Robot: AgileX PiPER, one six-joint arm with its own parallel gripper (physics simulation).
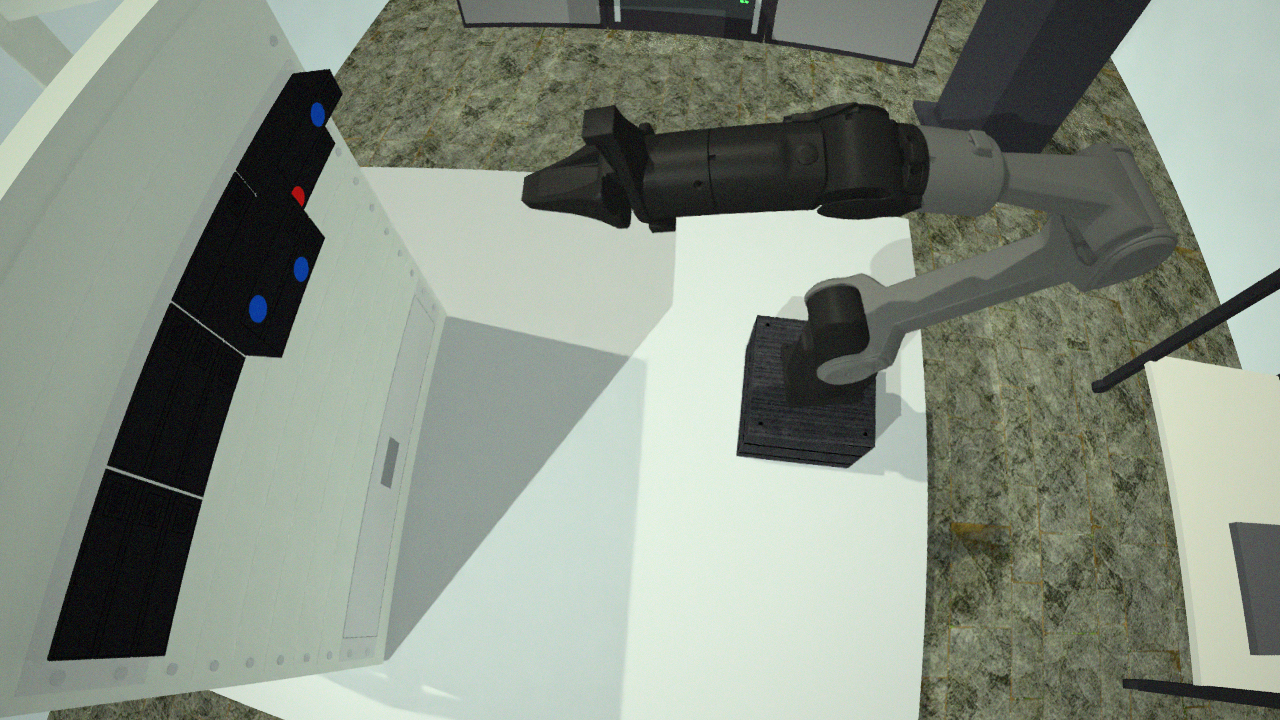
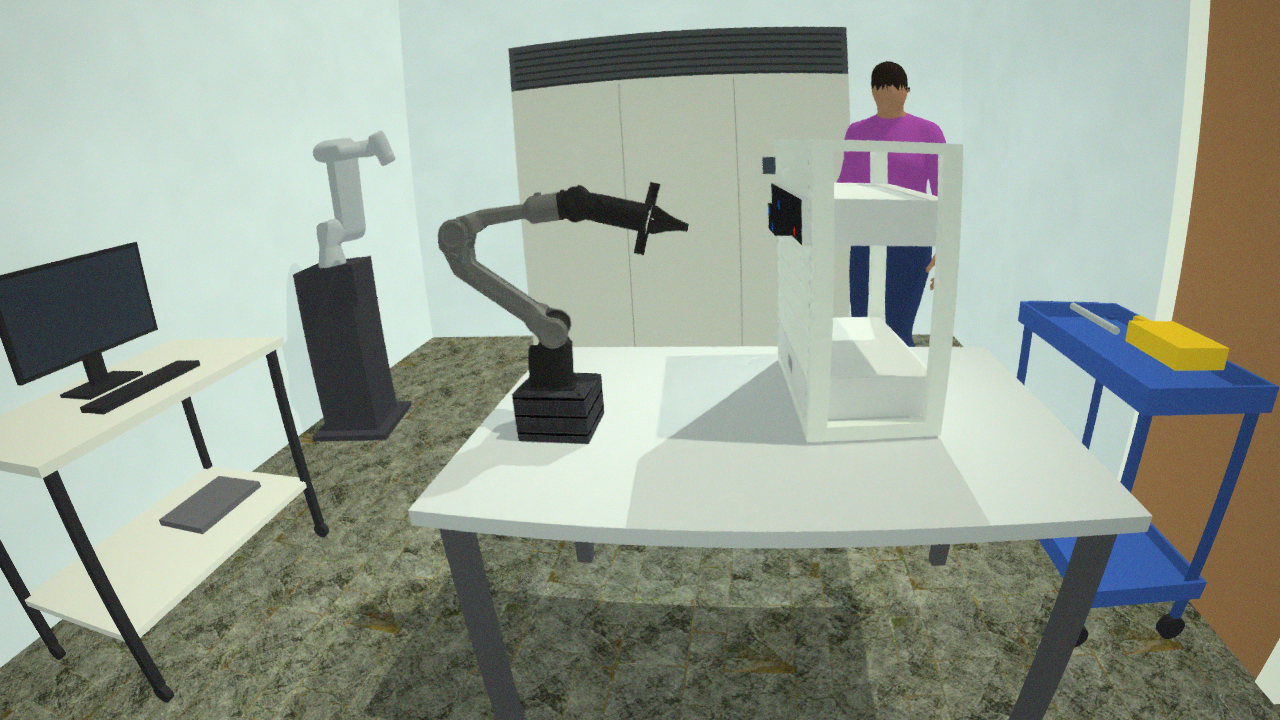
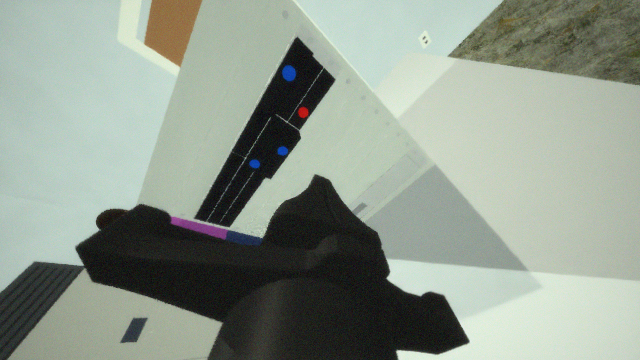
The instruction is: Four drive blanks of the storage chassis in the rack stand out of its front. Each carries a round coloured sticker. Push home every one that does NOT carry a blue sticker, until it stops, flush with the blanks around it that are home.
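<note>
The black drive blanks lie in a band across the upper front of the chassis. The red-stickered blank (image 1: 298,194) (image 2: 793,231) (image 3: 303,112) looks flush with the plain blanks around it. One blue-stickered blank (image 1: 317,113) (image 3: 289,73) stands out at the end of the band. Two more blue-stickered blanks, one (image 1: 300,268) (image 3: 282,150) beside the other (image 1: 257,308) (image 3: 254,163), stand out side by side next to the red one. My gripper (image 1: 527,189) (image 2: 686,227) (image 3: 317,186) is shut and empty, pointing at the chassis front from a clear distance, touching no blank.
The white rack (image 1: 295,501) (image 2: 950,295) stands on the white table (image 1: 778,555) (image 2: 760,501), facing the arm's black base (image 1: 805,429) (image 2: 556,411). A blue cart (image 2: 1172,398) is at the right and a desk with a monitor (image 2: 80,308) at the left. A person (image 2: 895,134) stands behind the rack.
</note>
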